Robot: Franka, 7 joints.
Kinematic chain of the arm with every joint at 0, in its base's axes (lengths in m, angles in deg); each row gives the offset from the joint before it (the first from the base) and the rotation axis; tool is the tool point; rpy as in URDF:
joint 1: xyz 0 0 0.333 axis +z
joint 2: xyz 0 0 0 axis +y
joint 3: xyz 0 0 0.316 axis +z
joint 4: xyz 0.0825 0 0 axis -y
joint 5: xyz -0.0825 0 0.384 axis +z
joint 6: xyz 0 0 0 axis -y
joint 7: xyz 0.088 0 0 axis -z
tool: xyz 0 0 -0.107 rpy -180 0 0
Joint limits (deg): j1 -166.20..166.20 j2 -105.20..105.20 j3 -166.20..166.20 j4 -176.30..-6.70 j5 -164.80..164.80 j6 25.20..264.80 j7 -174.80..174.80
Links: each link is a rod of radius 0.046 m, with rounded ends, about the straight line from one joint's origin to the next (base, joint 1, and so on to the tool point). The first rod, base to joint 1, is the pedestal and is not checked.
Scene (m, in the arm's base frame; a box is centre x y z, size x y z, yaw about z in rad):
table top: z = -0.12
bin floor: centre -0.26 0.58 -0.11 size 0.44 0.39 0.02 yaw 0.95
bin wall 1: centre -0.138 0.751 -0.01 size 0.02 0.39 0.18 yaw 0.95
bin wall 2: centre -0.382 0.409 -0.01 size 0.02 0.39 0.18 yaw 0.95
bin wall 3: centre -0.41 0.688 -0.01 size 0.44 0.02 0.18 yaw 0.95
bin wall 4: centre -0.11 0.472 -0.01 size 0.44 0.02 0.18 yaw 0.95
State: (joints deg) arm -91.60 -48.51 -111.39 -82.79 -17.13 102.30 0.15
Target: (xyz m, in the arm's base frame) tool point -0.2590 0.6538 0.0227
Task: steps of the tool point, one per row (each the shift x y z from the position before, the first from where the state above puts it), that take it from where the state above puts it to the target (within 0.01 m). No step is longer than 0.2 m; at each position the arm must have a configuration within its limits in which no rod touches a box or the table.
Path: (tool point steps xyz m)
1: 0.0679 0.1101 -0.1137
2: 0.0867 0.0689 -0.1333
3: 0.0967 0.0233 -0.1402

